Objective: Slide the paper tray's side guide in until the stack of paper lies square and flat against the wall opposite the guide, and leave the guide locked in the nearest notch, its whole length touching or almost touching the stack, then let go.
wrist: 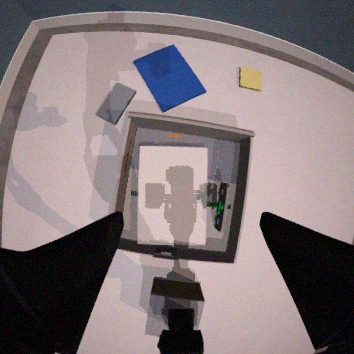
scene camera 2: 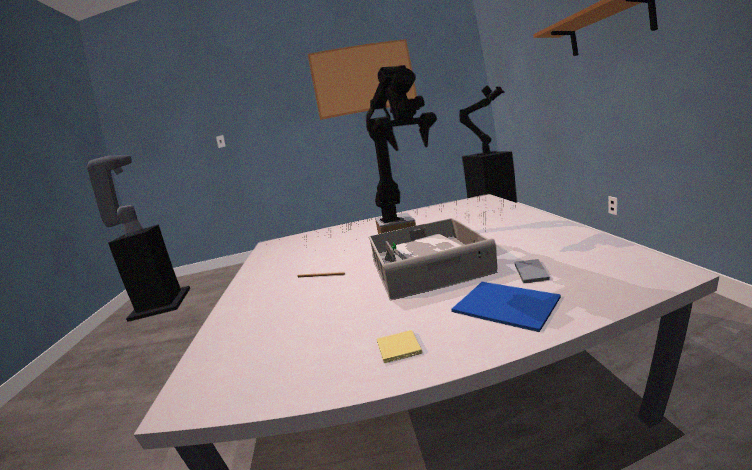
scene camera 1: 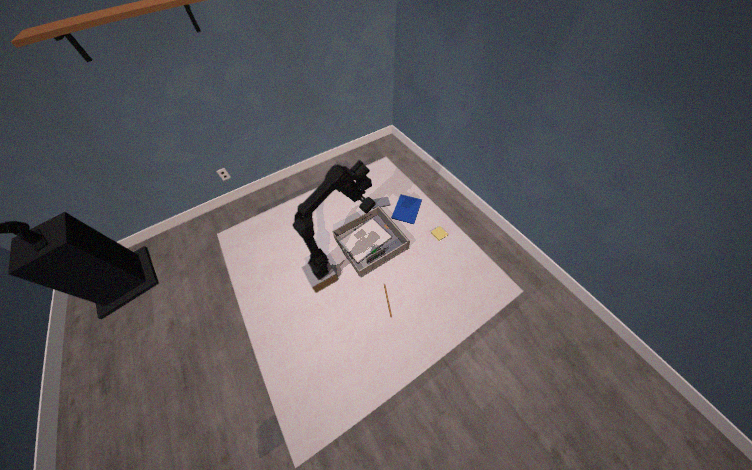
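Where they show: gripper, fingertip midpoint: (wrist: 192,219) (scene camera 2: 412,148); arm's base, link origin: (wrist: 180,318) (scene camera 2: 390,219) (scene camera 1: 320,272).
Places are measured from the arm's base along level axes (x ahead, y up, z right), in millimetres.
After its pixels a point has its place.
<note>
The grey paper tray (scene camera 1: 385,261) @[x 316, y -67, z 152 mm] (scene camera 2: 443,272) @[x 500, y -43, z 27 mm] (wrist: 243,190) @[x 331, y -8, z 148 mm] stands on the table in front of the arm's base. The white paper stack (scene camera 1: 373,227) @[x 406, y -42, z -55 mm] (scene camera 2: 407,247) @[x 243, y -42, z 28 mm] (wrist: 172,156) @[x 416, y -42, z -24 mm] lies flat in it, roughly parallel to the side walls; in the wrist view a narrow strip of tray floor shows between stack and left wall. The dark side guide (scene camera 1: 376,254) @[x 293, y -24, z 103 mm] (wrist: 220,215) @[x 270, y -21, z 95 mm] with its green handle stands right of the stack, with a gap between them, near the right wall. My gripper (scene camera 2: 411,146) @[x 322, y 272, z -11 mm] (wrist: 192,219) @[x 322, y 272, z -11 mm] is open and empty, high above the tray. The arm's shadow covers part of the stack.
A blue folder (scene camera 1: 407,208) @[x 683, y -75, z -39 mm] (scene camera 2: 507,305) @[x 695, y -75, z -33 mm] (wrist: 170,78) @[x 665, y -75, z -34 mm], a grey slab (scene camera 2: 532,270) @[x 596, y -73, z -192 mm] (wrist: 116,103) @[x 580, y -73, z -192 mm] and a yellow note pad (scene camera 1: 439,233) @[x 687, y -73, z 228 mm] (scene camera 2: 399,346) @[x 700, y -73, z 227 mm] (wrist: 250,79) @[x 683, y -73, z 224 mm] lie beyond the tray. A pencil (scene camera 1: 388,300) @[x 177, y -76, z 328 mm] (scene camera 2: 321,274) @[x 184, y -77, z 317 mm] lies beside the tray on the guide's side.
</note>
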